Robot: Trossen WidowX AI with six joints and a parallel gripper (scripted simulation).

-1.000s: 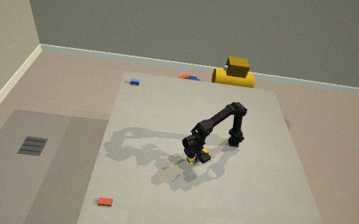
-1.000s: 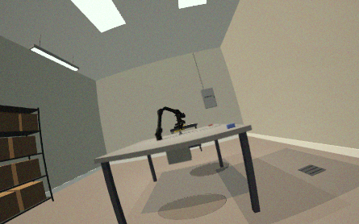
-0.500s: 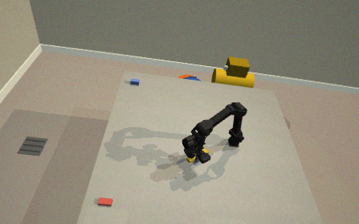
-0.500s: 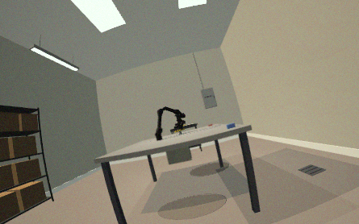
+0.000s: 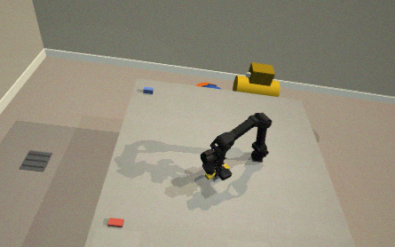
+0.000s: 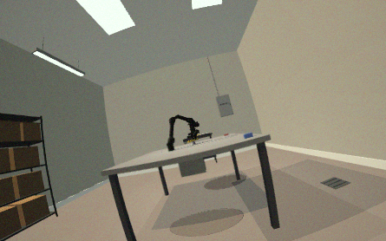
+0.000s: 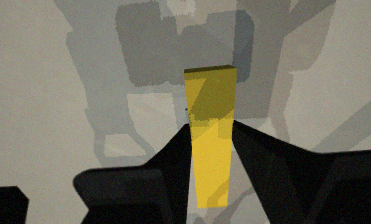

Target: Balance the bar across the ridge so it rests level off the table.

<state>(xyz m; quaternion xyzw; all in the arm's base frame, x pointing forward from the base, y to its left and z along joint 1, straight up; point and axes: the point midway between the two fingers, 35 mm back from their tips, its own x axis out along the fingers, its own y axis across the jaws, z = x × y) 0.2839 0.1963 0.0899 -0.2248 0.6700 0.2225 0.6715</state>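
Now: the yellow bar 2 cm to the right of my gripper tip and 2 cm behind it. Round my gripper tip: red block 46 cm ahead, 30 cm to the left, 5 cm below; then blue block 70 cm to the right, 46 cm ahead, 4 cm below.
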